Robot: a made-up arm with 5 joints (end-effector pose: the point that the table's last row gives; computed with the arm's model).
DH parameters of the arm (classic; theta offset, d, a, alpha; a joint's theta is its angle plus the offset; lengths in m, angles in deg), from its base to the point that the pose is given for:
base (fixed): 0 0 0.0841 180
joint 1: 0 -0.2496 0.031 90
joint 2: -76.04 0 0.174 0
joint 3: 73.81 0 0.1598 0
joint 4: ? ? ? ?
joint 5: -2.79 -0.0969 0 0
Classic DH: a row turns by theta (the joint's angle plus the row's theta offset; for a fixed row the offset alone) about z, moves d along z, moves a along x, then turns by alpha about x.
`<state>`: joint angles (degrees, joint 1 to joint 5).
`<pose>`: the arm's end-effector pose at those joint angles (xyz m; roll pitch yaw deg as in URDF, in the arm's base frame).
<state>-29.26 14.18 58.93 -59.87 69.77</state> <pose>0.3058 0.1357 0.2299 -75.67 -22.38 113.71</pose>
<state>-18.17 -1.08 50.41 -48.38 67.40</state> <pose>0.3427 0.0954 0.3006 -88.96 -25.39 107.72</pose>
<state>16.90 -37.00 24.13 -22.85 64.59</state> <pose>0.2744 -0.0474 0.5079 -129.22 -22.56 90.49</pose>
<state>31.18 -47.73 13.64 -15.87 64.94</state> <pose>0.1965 -0.0563 0.5631 -143.40 -17.49 80.85</pose>
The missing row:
joint 4: -87.78 0.01 0 90
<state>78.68 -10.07 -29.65 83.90 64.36</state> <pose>0.1393 -0.2247 0.4625 -42.15 -19.97 -9.35</pose>
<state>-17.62 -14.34 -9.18 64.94 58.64</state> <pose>0.3160 0.0841 0.4289 -43.18 -24.90 83.46</pose>
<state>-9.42 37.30 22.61 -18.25 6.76</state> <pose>0.4026 0.0630 0.1590 -4.45 -48.20 15.38</pose>
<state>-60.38 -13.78 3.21 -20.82 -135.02</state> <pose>0.2089 0.2397 0.5095 132.27 39.23 0.27</pose>
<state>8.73 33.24 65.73 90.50 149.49</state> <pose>0.1294 0.0032 0.2251 106.88 -55.53 67.22</pose>
